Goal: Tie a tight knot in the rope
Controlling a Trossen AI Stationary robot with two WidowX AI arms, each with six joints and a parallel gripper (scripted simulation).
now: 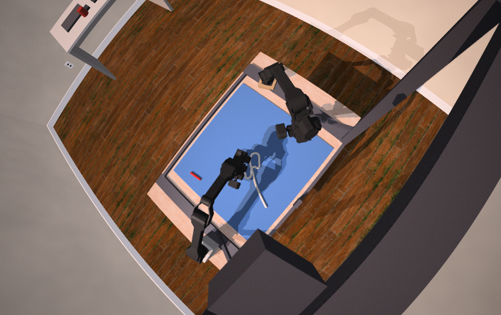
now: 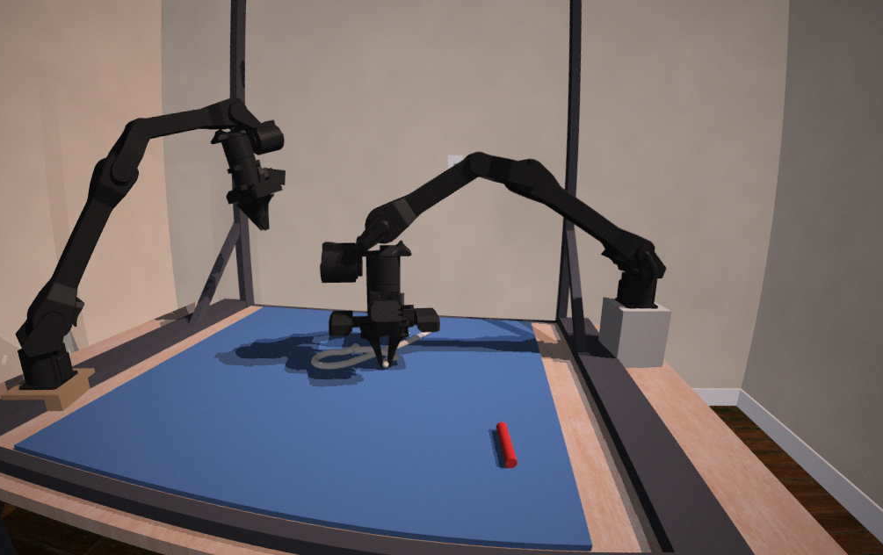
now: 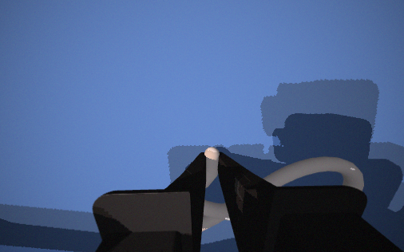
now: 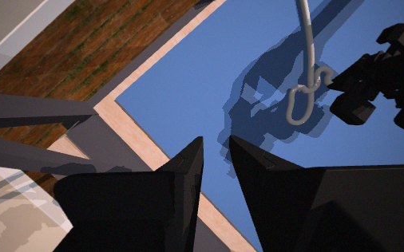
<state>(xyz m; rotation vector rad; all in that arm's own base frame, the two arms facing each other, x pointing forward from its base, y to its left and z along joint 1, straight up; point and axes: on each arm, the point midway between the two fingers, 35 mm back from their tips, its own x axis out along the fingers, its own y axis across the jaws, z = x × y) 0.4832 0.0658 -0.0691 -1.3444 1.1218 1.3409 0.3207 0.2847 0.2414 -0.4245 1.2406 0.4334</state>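
Now: the blue mat 7 cm to the right of my left hand and 4 cm below it. Also, from my left hand: red cylinder (27 cm ahead, 12 cm to the left, 3 cm below).
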